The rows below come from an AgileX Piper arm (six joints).
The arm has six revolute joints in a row. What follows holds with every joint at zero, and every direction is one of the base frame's. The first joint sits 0.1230 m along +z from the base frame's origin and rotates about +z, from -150.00 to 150.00 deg. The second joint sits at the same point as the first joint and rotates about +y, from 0.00 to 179.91 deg. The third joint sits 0.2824 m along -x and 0.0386 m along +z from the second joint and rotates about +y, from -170.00 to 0.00 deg. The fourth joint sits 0.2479 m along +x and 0.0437 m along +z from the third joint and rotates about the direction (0.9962, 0, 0.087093), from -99.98 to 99.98 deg. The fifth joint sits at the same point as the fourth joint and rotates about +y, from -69.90 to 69.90 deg. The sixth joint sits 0.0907 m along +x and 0.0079 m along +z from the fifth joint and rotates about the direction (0.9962, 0, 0.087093), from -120.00 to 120.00 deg. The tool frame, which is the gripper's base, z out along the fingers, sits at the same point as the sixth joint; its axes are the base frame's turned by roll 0.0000, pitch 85.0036 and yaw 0.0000 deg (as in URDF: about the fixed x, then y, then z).
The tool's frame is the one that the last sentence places.
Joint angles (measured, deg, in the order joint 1, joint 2, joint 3, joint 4, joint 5, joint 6), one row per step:
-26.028, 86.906, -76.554, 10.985, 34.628, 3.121
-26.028, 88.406, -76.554, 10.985, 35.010, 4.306
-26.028, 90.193, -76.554, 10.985, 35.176, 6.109
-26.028, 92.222, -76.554, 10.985, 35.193, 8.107
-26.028, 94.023, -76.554, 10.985, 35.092, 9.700
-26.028, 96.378, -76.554, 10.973, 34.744, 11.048
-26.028, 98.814, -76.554, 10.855, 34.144, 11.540
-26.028, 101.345, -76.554, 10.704, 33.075, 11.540
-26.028, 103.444, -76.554, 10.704, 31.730, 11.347
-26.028, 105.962, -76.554, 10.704, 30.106, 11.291
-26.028, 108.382, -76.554, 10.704, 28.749, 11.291
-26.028, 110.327, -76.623, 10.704, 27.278, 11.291
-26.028, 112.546, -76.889, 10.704, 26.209, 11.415
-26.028, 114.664, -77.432, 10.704, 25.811, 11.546
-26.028, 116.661, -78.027, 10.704, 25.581, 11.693
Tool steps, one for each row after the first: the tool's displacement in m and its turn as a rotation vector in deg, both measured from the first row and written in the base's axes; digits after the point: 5 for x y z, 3 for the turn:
0.00486, -0.00227, -0.00955, 1.692, 1.404, -0.692
0.01060, -0.00503, -0.02076, 3.835, 2.746, -1.861
0.01688, -0.00809, -0.03353, 6.116, 4.148, -3.239
0.02222, -0.01072, -0.04495, 7.928, 5.344, -4.400
0.02892, -0.01410, -0.05994, 9.646, 6.897, -5.486
0.03547, -0.01758, -0.07555, 10.582, 8.536, -6.016
0.04210, -0.02126, -0.09171, 10.984, 9.964, -6.256
0.04765, -0.02434, -0.10494, 11.099, 10.733, -6.399
0.05375, -0.02778, -0.12112, 11.339, 11.614, -6.693
0.05881, -0.03064, -0.13716, 11.683, 12.635, -6.984
0.06304, -0.03313, -0.14958, 11.759, 13.056, -7.262
0.06731, -0.03553, -0.16358, 12.113, 13.883, -7.581
0.07117, -0.03753, -0.17628, 12.618, 14.958, -7.801
0.07458, -0.03926, -0.18818, 13.139, 16.021, -8.005

